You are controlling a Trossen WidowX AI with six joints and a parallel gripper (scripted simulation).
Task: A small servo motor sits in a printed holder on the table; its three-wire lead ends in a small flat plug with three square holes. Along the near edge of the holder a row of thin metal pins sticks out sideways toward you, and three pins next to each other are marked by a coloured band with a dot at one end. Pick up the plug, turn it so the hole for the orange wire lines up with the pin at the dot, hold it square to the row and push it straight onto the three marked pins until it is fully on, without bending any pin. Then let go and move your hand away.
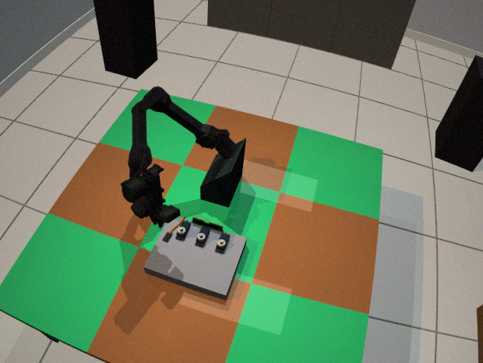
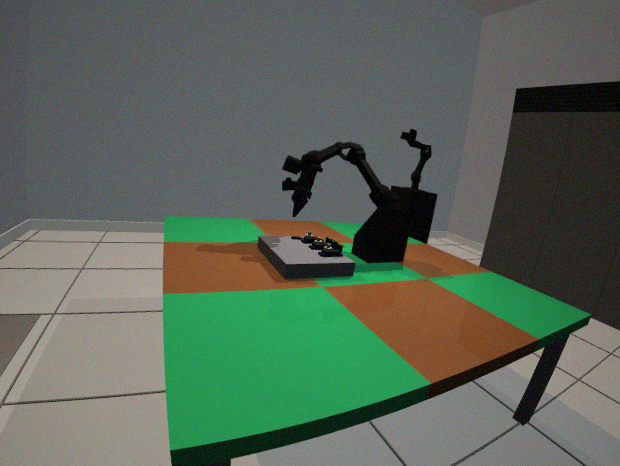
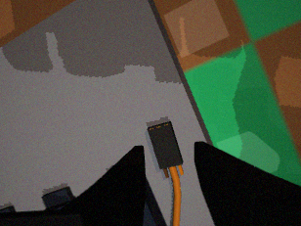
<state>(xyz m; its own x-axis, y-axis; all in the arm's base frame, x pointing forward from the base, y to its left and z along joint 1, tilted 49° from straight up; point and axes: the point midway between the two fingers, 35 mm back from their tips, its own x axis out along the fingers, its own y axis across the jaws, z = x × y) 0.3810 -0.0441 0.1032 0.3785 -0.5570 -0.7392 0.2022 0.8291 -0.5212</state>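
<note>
Now: gripper tip 130 mm to the right of the coloured band, 120 mm past it and 60 mm above it. The rest, counted from my gripper tip: dark dot: 120 mm to the left, 120 mm behind, 60 mm below; grey holder: 150 mm to the left, 100 mm below, 40 mm ahead.
</note>
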